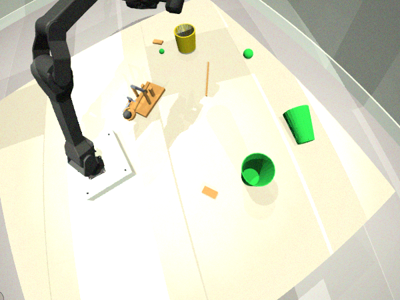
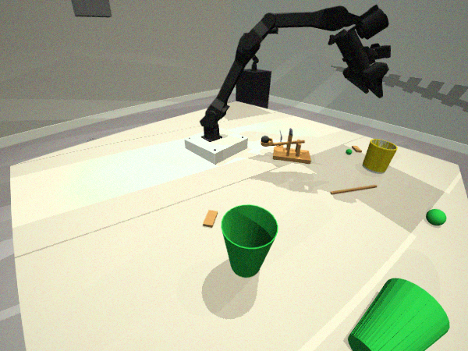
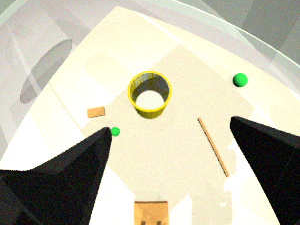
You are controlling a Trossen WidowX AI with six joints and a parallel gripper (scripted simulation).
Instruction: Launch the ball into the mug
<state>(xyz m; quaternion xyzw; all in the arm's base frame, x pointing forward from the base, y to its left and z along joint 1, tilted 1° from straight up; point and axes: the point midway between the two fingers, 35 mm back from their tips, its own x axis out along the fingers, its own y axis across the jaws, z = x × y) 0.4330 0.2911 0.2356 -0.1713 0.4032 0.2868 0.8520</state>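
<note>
Right now my gripper tip is 270 mm past the black ball, 200 mm above it and 180 mm to the left of it. Also, from my gripper tip: yellow mug 240 mm below, 70 mm to the left, 70 mm ahead; then small green ball 250 mm below, 100 mm to the left, 40 mm behind; then thin wooden stick 260 mm below, 130 mm to the right, 70 mm ahead.
</note>
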